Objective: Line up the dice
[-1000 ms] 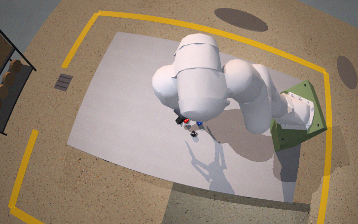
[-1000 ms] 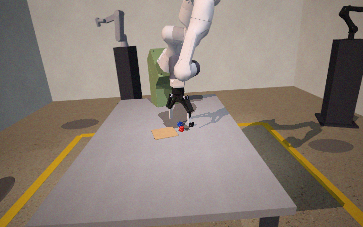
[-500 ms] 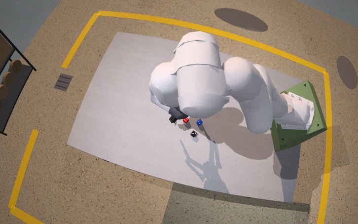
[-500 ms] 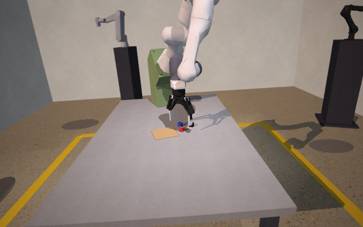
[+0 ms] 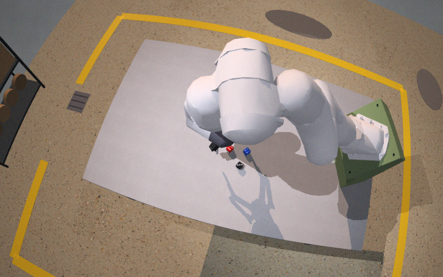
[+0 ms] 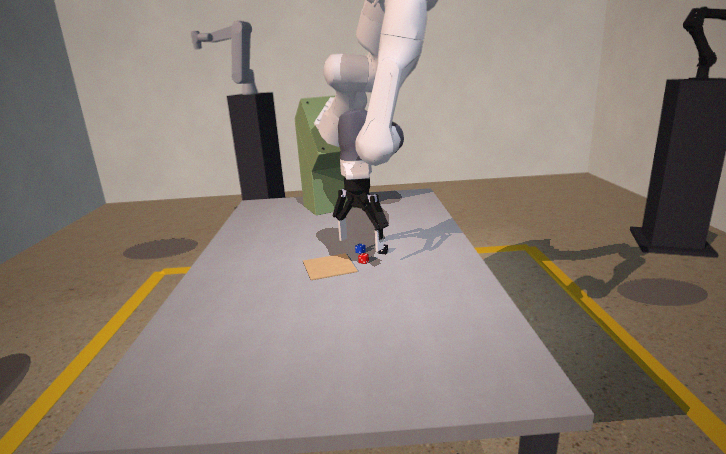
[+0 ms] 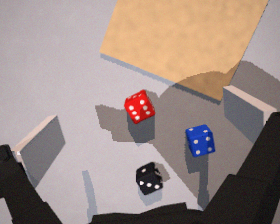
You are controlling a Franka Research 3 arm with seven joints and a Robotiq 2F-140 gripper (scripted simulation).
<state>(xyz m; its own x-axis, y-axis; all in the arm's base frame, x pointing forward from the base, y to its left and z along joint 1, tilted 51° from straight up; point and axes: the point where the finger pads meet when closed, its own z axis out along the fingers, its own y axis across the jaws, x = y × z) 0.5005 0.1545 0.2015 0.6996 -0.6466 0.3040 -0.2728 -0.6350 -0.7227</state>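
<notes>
My gripper is now 6 cm above the red die. From my hand the other things lie so: tan mat: 5 cm ahead, 9 cm to the right, 7 cm below; then black die: 9 cm behind, 4 cm to the left, 6 cm below; then blue die: 7 cm behind, 3 cm to the right, 6 cm below.
</notes>
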